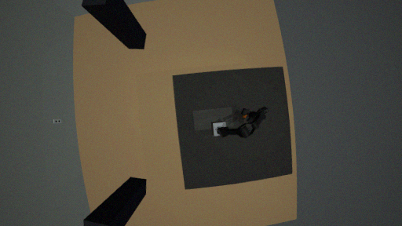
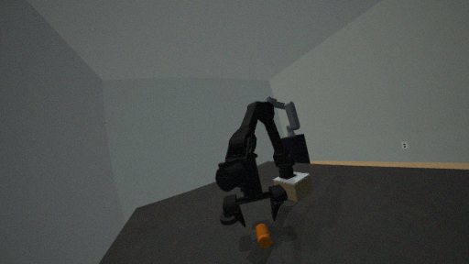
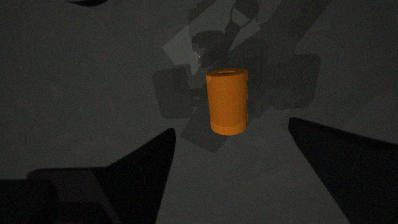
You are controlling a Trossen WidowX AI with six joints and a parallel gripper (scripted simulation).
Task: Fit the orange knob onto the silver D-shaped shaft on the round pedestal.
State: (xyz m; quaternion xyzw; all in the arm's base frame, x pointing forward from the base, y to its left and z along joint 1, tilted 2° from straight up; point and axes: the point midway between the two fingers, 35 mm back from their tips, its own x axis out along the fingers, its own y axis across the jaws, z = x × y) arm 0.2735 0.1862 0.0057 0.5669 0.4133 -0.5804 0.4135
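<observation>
My gripper tip is 10 mm to the right of the orange knob and 50 mm above it. From my gripper tip the other things lie so: dark round pedestal 70 mm ahead, 190 mm to the right, 40 mm below.
</observation>
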